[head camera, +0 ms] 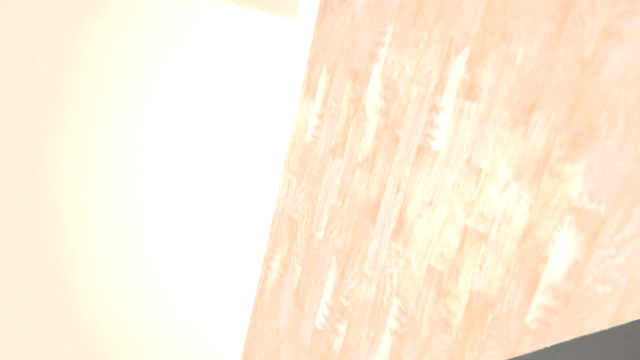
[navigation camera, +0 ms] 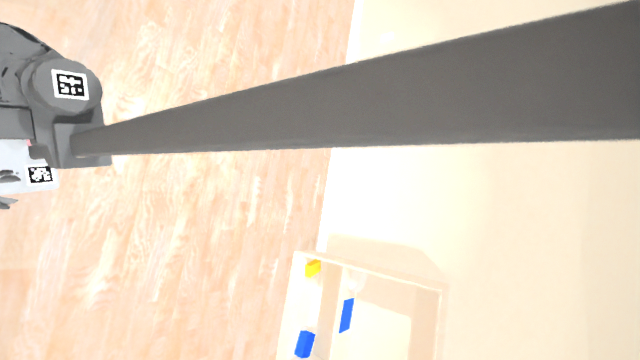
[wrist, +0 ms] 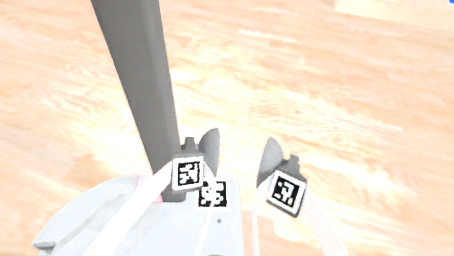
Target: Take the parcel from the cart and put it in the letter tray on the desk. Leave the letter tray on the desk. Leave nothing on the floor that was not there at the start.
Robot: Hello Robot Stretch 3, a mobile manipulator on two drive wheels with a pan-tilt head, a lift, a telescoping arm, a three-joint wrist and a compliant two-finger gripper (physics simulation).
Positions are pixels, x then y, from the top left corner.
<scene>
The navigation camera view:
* pale shelf unit: 394,308
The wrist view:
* my gripper: 240,150
</scene>
